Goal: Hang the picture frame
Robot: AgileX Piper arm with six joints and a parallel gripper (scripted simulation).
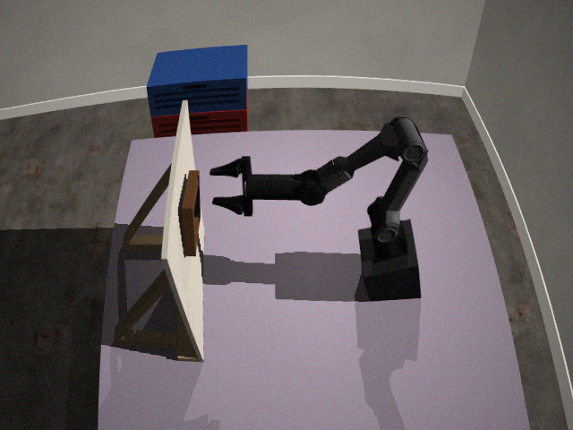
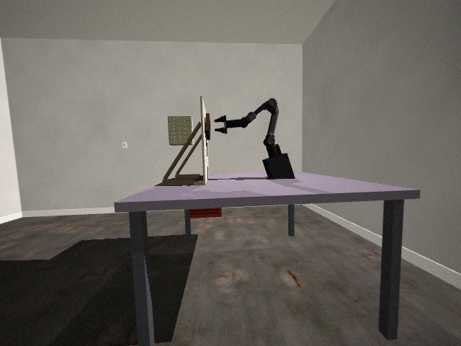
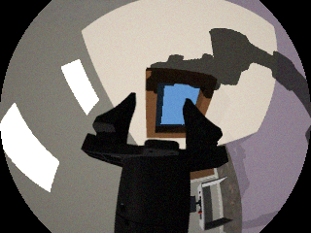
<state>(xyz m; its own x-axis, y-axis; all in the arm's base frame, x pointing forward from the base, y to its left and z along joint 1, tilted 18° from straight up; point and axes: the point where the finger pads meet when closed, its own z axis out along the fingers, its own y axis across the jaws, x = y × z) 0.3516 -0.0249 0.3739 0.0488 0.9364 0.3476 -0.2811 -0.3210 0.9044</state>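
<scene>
My gripper is now 6 cm short of the brown picture frame, 5 cm to the right of it and 2 cm above it. Round my hand: cream board (8 cm ahead, 4 cm to the left, 15 cm below).
</scene>
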